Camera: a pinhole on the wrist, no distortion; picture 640 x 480 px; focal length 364.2 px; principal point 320.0 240.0 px. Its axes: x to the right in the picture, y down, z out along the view. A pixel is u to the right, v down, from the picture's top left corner.
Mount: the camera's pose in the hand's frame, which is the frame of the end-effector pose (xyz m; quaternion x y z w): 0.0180 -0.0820 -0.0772 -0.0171 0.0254 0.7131 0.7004
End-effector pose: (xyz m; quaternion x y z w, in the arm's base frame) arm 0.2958 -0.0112 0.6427 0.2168 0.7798 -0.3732 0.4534
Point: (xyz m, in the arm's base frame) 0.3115 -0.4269 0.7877
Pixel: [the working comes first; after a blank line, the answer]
In the camera's frame: -0.2427 0.1600 0.3486

66.4 407.2
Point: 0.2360 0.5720 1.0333
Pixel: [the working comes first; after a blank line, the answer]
In the camera's frame: 0.2942 0.3169 -0.5179

behind the camera
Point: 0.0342 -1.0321 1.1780
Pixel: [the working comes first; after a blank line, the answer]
In the camera's frame: -0.9673 0.3768 0.5017

outside the picture
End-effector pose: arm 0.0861 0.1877 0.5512 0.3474 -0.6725 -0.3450 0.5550
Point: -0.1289 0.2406 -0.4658
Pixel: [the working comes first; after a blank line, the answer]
In the camera's frame: -0.7514 0.5660 0.3905

outside the picture
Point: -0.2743 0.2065 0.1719
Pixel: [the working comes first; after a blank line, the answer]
In the camera's frame: -0.2259 0.1843 0.4745

146.7 381.5
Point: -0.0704 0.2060 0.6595
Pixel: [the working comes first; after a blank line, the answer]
In the camera's frame: 0.1825 -0.0444 0.2291

610.2 169.4
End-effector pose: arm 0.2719 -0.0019 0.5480 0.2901 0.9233 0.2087 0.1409
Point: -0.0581 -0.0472 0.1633
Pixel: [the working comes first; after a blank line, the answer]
In the camera's frame: -0.3096 -0.2614 0.2587

outside the picture
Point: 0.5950 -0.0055 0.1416
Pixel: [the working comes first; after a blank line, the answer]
In the camera's frame: 0.0143 0.2255 0.5533

329.4 388.4
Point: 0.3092 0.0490 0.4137
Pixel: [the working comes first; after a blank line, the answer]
In the camera's frame: 0.0613 0.0000 0.2283

417.9 240.1
